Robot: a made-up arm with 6 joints.
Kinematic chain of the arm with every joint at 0, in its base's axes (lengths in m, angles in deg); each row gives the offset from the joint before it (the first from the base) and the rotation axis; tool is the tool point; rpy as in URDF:
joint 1: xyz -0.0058 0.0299 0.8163 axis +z
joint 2: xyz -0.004 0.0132 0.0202 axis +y
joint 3: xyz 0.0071 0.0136 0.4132 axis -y
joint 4: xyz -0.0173 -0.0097 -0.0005 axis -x
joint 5: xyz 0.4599 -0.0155 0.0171 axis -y
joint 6: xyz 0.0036 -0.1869 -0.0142 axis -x
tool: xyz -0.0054 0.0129 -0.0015 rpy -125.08 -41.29 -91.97
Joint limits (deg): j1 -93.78..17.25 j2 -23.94..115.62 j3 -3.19..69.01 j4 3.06..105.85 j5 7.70..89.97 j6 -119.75..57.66
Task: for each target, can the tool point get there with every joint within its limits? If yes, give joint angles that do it. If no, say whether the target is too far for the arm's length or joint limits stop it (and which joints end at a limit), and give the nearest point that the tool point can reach.
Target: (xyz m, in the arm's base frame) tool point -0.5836 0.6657 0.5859
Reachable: no: joint limits stop it (at a limit: joint 1, joint 2, joint 3, joint 4, joint 6) | nearest point -0.1953 -0.1101 0.2609 | short by 0.926 m
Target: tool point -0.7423 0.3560 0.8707
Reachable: no: joint limits stop it (at a limit: joint 2, joint 3, joint 5, joint 6) | nearest point -0.3678 0.1902 1.6469 | short by 0.878 m
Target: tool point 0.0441 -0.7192 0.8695
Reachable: yes | joints -76.34 51.84 9.05 36.52 71.26 -26.02
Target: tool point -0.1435 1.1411 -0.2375
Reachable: no: too far | nearest point 0.2568 0.2010 0.1520 | short by 1.093 m
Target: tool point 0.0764 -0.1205 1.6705
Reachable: yes | joints -3.29 -10.48 45.22 29.47 38.85 -54.93
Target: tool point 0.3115 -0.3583 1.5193
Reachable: yes | joints -47.36 14.68 28.36 75.92 25.99 13.15
